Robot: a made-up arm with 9 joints. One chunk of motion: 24 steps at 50 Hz.
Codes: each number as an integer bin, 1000 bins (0 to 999) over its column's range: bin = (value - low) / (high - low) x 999, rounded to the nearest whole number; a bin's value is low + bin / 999 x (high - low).
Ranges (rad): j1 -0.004..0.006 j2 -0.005..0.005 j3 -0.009..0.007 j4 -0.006..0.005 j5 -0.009..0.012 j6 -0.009..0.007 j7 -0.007..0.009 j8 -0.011..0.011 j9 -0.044..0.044
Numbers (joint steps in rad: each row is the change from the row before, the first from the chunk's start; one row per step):
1: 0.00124 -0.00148 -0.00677 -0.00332 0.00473 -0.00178 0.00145 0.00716 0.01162
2: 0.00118 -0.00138 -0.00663 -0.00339 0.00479 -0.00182 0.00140 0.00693 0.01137
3: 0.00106 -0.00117 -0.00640 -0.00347 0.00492 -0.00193 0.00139 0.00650 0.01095
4: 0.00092 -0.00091 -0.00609 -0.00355 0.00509 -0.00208 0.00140 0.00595 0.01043
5: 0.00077 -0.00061 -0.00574 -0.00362 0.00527 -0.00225 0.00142 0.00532 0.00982
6: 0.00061 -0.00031 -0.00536 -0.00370 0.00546 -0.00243 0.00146 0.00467 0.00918
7: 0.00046 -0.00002 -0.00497 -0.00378 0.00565 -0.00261 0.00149 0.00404 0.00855
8: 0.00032 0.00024 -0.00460 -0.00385 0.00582 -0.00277 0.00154 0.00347 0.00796
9: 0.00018 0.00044 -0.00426 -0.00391 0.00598 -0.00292 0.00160 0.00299 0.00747
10: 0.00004 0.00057 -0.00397 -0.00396 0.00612 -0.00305 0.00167 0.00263 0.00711
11: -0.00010 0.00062 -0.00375 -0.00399 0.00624 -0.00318 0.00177 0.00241 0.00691
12: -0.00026 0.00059 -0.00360 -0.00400 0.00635 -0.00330 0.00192 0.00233 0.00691
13: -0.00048 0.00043 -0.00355 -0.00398 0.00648 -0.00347 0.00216 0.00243 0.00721
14: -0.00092 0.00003 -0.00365 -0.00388 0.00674 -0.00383 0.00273 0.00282 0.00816
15: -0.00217 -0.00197 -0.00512 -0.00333 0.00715 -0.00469 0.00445 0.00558 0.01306
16: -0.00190 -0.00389 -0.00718 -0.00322 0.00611 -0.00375 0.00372 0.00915 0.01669
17: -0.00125 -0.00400 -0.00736 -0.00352 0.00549 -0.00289 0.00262 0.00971 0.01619
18: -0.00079 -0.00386 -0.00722 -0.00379 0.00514 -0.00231 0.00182 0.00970 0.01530
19: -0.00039 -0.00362 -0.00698 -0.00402 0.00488 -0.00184 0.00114 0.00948 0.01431
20: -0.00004 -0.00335 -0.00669 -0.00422 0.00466 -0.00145 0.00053 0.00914 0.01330
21: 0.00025 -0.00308 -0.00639 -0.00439 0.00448 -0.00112 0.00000 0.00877 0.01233
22: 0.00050 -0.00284 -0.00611 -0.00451 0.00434 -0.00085 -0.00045 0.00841 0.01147
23: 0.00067 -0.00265 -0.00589 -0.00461 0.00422 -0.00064 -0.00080 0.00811 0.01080
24: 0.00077 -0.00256 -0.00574 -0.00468 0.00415 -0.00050 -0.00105 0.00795 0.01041
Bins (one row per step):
1: 523 352 139 243 653 451 528 825 631
2: 517 362 148 237 656 448 524 814 629
3: 505 383 162 230 662 441 524 795 624
4: 492 409 182 223 670 432 524 770 618
5: 477 439 204 216 679 421 526 741 611
6: 461 469 227 209 688 410 528 712 604
7: 446 498 252 202 697 399 530 683 597
8: 432 523 275 195 705 389 533 657 590
9: 418 543 296 190 713 380 537 635 584
10: 404 556 314 185 719 372 541 619 580
11: 390 561 328 183 725 363 548 609 578
12: 374 558 337 182 730 356 557 605 578
13: 352 542 340 183 736 345 572 610 581
14: 308 502 334 193 749 323 608 628 592
15: 183 303 242 242 768 269 715 753 648
16: 210 111 114 252 719 328 669 915 689
17: 275 100 102 225 689 381 601 940 683
18: 321 114 111 201 673 418 551 940 673
19: 361 138 126 180 660 447 508 930 662
20: 396 165 144 162 650 471 470 915 650
21: 425 192 163 146 641 492 437 898 639
22: 450 216 180 135 635 509 409 881 630
23: 467 235 194 126 629 522 387 868 622
24: 477 244 204 120 626 531 372 861 618

